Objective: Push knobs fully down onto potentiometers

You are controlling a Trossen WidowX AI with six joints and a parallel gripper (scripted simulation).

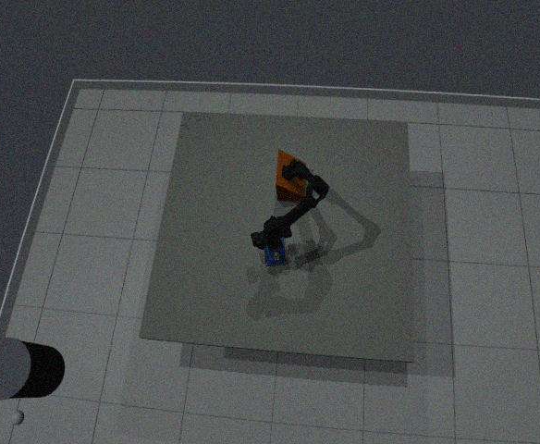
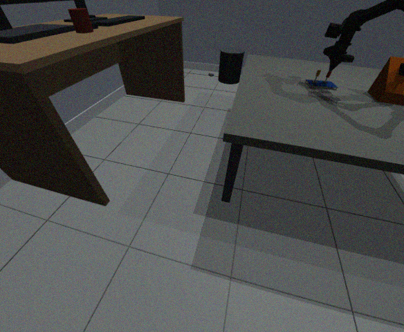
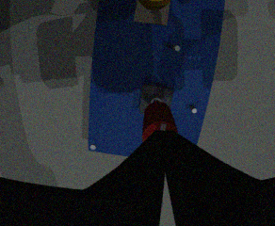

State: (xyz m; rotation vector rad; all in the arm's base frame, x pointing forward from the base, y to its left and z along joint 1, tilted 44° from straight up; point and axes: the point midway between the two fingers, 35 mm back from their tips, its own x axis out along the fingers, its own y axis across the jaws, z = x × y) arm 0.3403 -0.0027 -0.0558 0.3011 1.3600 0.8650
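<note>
Now: gripper tip 10 mm above the red knob. Also, from my gripper tip: yellow knob (70 mm ahead, 30 mm to the left, 10 mm below).
</note>
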